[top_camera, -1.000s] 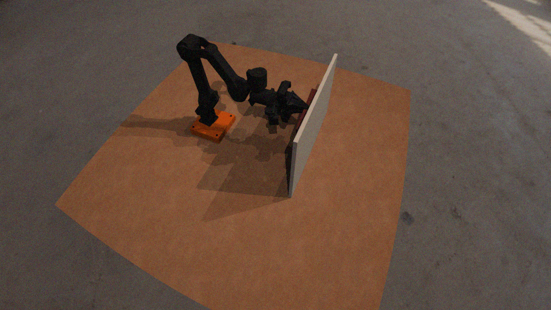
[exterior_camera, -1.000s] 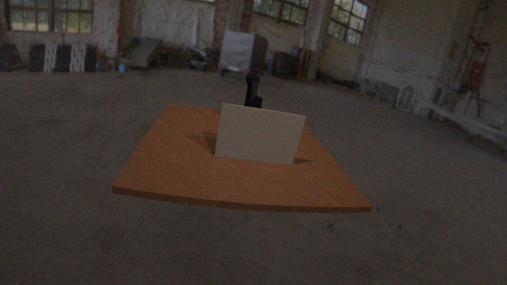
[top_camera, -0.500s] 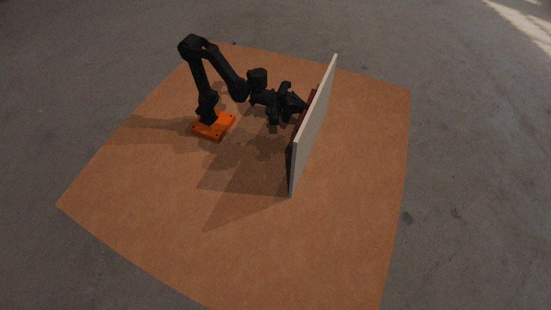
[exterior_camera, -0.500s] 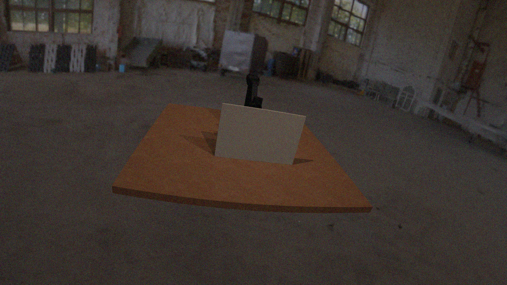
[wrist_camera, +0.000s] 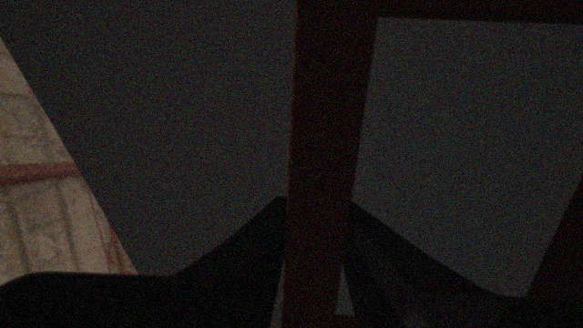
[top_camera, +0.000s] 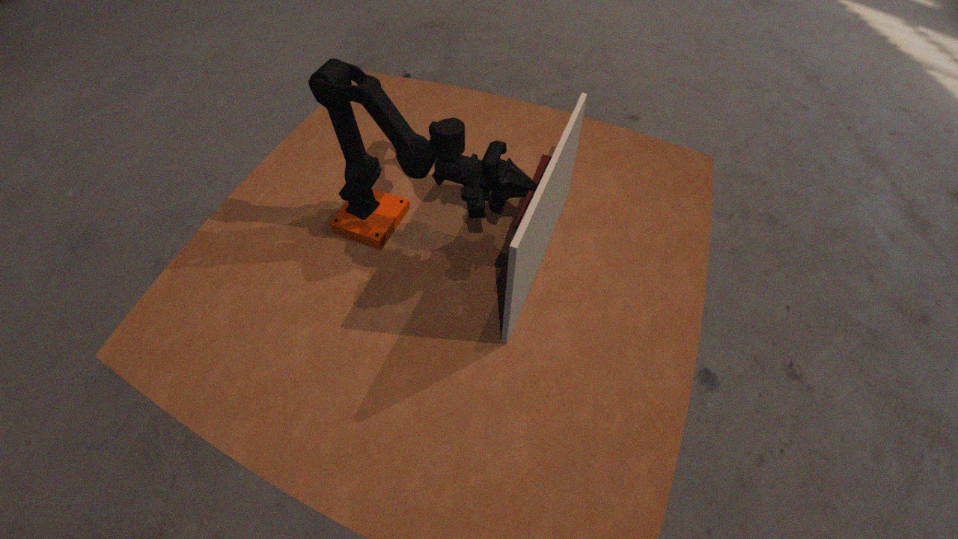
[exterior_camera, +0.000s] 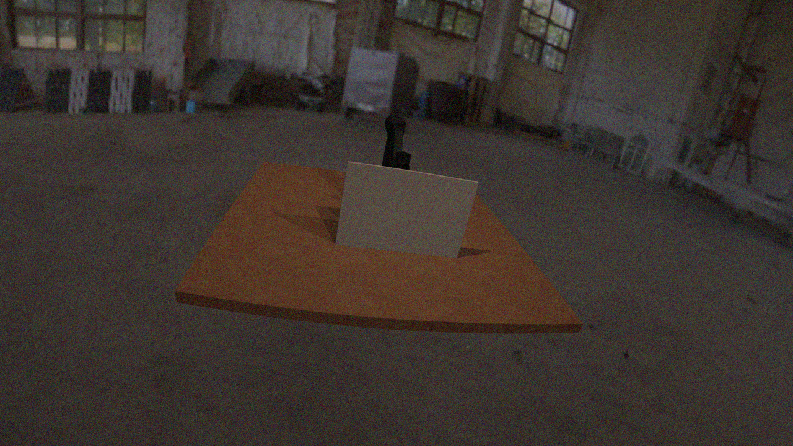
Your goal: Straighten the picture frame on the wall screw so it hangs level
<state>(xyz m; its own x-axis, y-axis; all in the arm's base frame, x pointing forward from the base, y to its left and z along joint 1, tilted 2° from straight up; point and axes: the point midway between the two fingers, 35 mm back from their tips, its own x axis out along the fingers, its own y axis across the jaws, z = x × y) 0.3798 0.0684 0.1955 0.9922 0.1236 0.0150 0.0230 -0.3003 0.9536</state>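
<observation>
The dark red picture frame is 1 cm to the left of my gripper tip and 5 cm below it. Round my gripper tip: white wall panel: 1 cm ahead, 2 cm to the left, 6 cm below.
</observation>
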